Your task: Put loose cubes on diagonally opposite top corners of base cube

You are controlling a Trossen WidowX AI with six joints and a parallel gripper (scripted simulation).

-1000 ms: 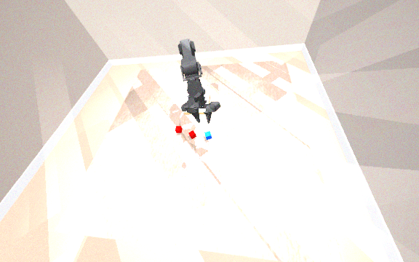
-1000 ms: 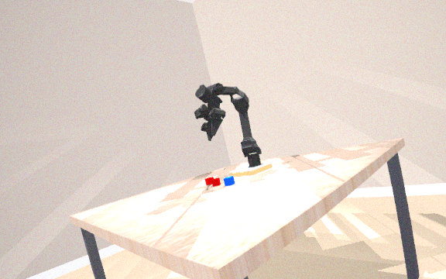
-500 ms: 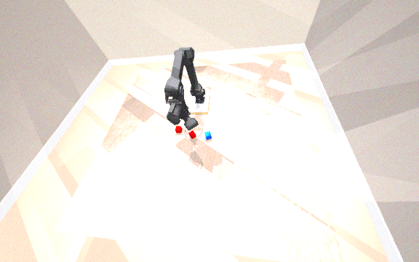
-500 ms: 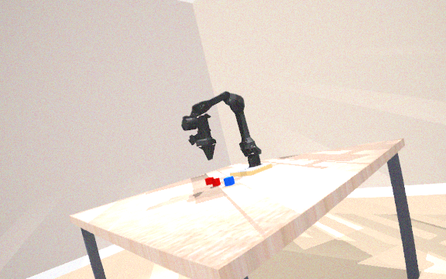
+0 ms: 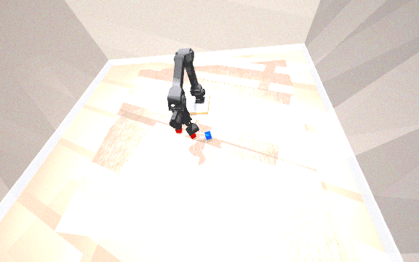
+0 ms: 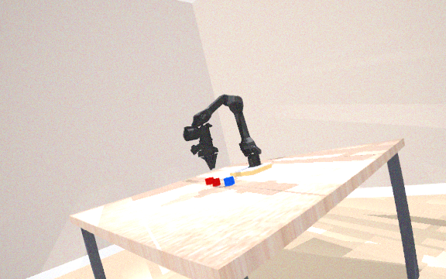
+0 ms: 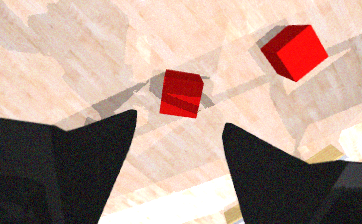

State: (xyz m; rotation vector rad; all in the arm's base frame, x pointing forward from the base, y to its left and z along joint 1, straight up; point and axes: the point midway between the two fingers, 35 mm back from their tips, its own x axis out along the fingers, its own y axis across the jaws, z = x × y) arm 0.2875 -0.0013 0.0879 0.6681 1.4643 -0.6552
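My gripper tip is 100 mm to the right of the blue base cube and 60 mm above it.
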